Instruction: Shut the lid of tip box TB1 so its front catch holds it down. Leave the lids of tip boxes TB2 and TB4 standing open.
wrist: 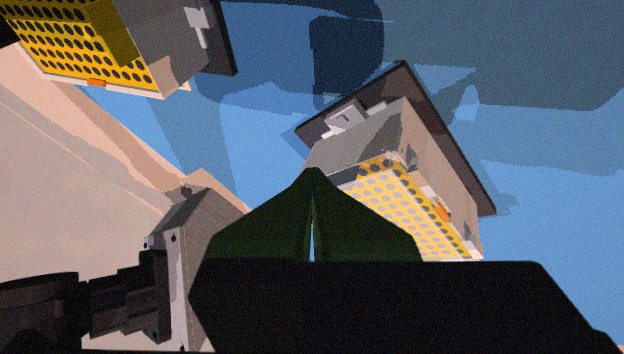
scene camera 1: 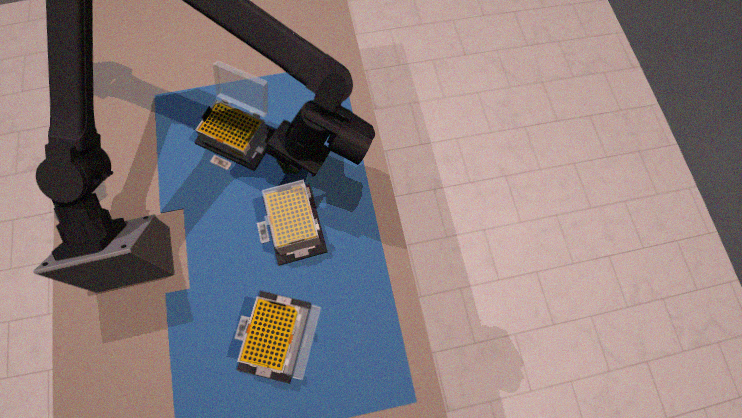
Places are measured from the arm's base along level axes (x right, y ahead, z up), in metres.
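Where they show: gripper, fingertip midpoint: [wrist: 312, 178] [scene camera 1: 285, 170]; arm's base at its link origin: [wrist: 159, 291] [scene camera 1: 92, 241].
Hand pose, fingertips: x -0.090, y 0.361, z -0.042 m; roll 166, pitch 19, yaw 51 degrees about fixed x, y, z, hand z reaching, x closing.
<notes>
Things, the pixels of their top centre, and the offset from my fingertips. Level surfaces: height alone.
- middle tip box at its top centre: [wrist: 367, 246] [scene camera 1: 283, 213] dz -0.013, dx +0.083, dy -0.019 m
- upper-left box at its top centre: [wrist: 30, 32] [scene camera 1: 227, 121] dz -0.015, dx -0.144, dy -0.106 m
- lower box at its top centre: [scene camera 1: 267, 333] dz -0.015, dx +0.302, dy -0.078 m
- blue mat at its surface level: dz -0.090 m
The middle tip box [scene camera 1: 297, 247] [wrist: 350, 152] has its clear lid [scene camera 1: 290, 215] [wrist: 395, 200] lying over its yellow rack; I cannot tell whether the front catch holds. The upper-left box [scene camera 1: 228, 126] [wrist: 55, 45] has its lid [scene camera 1: 241, 88] standing open. The lower box [scene camera 1: 268, 334] has its lid [scene camera 1: 307, 342] open along its right side. The box labels are too small to read surely. My gripper [scene camera 1: 293, 173] [wrist: 312, 178] is shut and empty, above the upper end of the middle box; its fingers hide part of that box in the wrist view. Contact with the lid cannot be told.
A blue mat [scene camera 1: 353, 311] [wrist: 575, 215] lies under the boxes. The upper-left box stands close beside my wrist in the scene view. A dark wedge-shaped arm mount [scene camera 1: 135, 254] [wrist: 200, 220] stands at the mat's left edge. Tiled floor [scene camera 1: 571, 207] lies to the right.
</notes>
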